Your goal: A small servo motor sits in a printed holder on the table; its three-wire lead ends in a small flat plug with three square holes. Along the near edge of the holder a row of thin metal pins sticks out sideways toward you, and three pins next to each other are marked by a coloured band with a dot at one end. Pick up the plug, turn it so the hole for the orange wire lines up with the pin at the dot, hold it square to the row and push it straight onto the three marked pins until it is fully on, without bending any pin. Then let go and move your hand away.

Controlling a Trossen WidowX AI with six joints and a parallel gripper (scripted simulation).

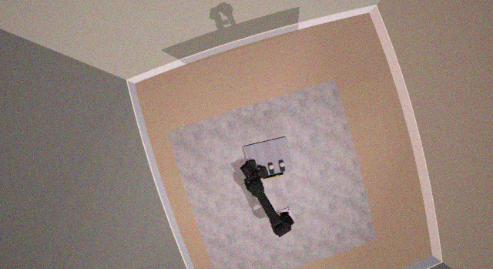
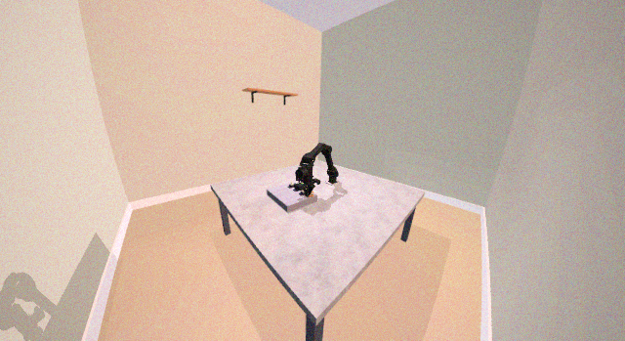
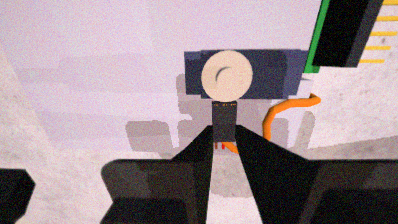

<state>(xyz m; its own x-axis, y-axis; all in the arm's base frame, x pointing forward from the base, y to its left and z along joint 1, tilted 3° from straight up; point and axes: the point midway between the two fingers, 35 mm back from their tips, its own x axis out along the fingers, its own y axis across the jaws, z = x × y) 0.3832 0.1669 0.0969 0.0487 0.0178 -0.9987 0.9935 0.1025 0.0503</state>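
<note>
Now: the green band 15 cm to the right of my gripper tip, 5 cm behind it and 2 cm above it. The rest, counted from my gripper tip: holder: 11 cm to the right, 11 cm ahead, 3 cm below.
</note>
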